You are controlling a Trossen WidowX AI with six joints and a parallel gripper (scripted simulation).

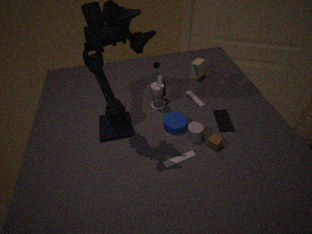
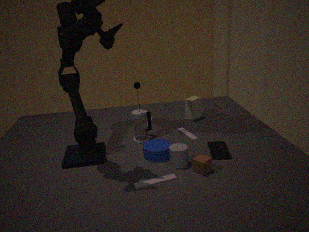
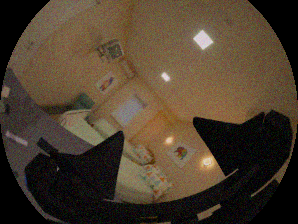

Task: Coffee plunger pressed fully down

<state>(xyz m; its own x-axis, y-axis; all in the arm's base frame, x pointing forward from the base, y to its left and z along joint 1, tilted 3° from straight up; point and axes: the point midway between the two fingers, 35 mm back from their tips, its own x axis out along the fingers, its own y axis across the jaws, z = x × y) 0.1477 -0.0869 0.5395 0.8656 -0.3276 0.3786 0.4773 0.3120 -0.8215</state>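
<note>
The coffee press lies 44 cm below my gripper tip, 27 cm to the left of it and 4 cm ahead of it. Also, from my gripper tip: grey cylinder 53 cm below, 19 cm ahead; then orange cube 54 cm below, 27 cm ahead, 6 cm to the right; then blue round box 54 cm below, 11 cm ahead, 8 cm to the left.
</note>
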